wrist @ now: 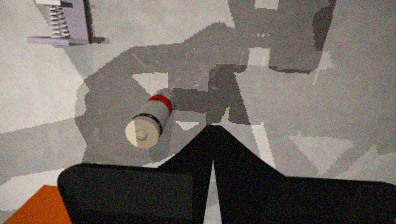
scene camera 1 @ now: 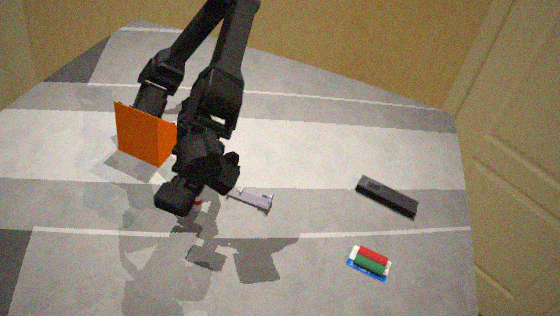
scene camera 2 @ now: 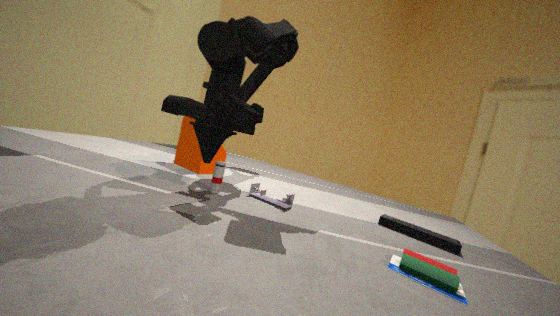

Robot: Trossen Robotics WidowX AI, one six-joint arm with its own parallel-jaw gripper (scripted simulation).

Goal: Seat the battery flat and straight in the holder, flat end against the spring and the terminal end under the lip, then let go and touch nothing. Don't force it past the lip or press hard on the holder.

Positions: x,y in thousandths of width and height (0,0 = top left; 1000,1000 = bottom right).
my gripper: wrist 539,587; scene camera 1 340,644; scene camera 2 369,517
